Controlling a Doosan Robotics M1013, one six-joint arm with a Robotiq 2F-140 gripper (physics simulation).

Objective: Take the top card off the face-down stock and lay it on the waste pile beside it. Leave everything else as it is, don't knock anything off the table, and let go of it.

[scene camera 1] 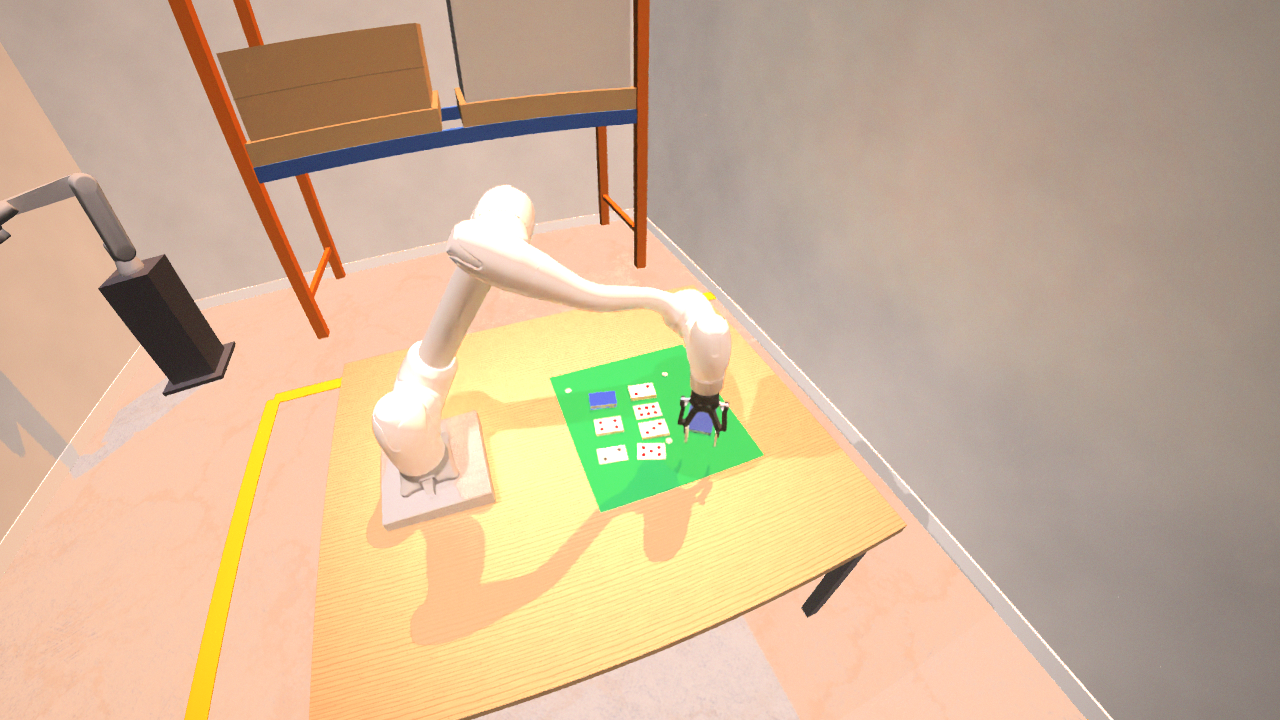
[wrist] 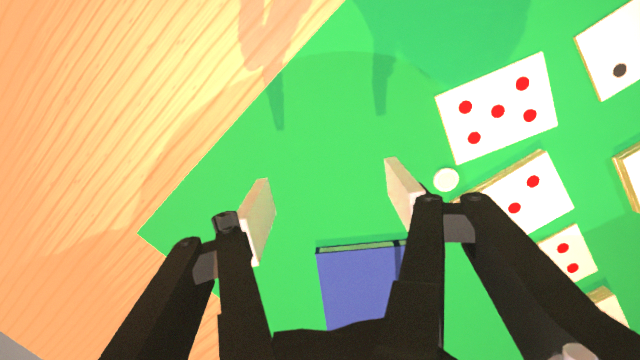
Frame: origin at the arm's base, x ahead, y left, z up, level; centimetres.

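Where they show: gripper, fingertip midpoint: [scene camera 1: 700,441] [wrist: 328,186]; arm's base, link origin: [scene camera 1: 426,464].
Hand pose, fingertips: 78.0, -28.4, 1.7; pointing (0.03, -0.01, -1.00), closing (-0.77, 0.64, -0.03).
Note:
Things, the pixels of their centre, and the offset from my fingertips, as dx, dy, dz. Level surfaces: height alone.
- face-down stock, body centre: [scene camera 1: 602,398] -17.4, +34.5, -5.1
- green mat, surface height: dz -6.8
- face-up pile, body centre: [scene camera 1: 641,390] -3.3, +32.4, -5.4
- larger blue notebook-like box, body centre: [wrist: 367,304] [scene camera 1: 701,416] +9.1, +13.1, -6.2
- five-pip card, body centre: [wrist: 496,111] [scene camera 1: 651,451] -12.4, +7.8, -6.6
- two-pip pile, body centre: [wrist: 513,207] [scene camera 1: 653,428] -7.7, +15.2, -5.7
- white disc, body centre: [wrist: 445,179] [scene camera 1: 668,440] -5.5, +9.1, -6.6
- wooden table, surface height: dz -6.9
The face-down stock [scene camera 1: 602,400] is a small blue-backed stack at the back left of the green mat [scene camera 1: 617,488] [wrist: 325,145]. Beside it, to the right, lies a face-up pile [scene camera 1: 641,391] with red pips, which looks like the waste pile. The stock does not show in the wrist view. My gripper [scene camera 1: 701,438] [wrist: 328,186] is partly open with nothing between its fingers. It points down over the right part of the mat, well to the right of the stock, above and near a larger blue notebook-like box [scene camera 1: 700,421] [wrist: 355,285].
Other face-up cards lie on the mat, among them a five-pip card [scene camera 1: 651,451] [wrist: 497,111] and a two-pip pile [scene camera 1: 653,428] [wrist: 542,192]. A white disc [scene camera 1: 668,440] [wrist: 446,179] lies near them. The wooden table [scene camera 1: 537,617] [wrist: 75,125] surrounds the mat.

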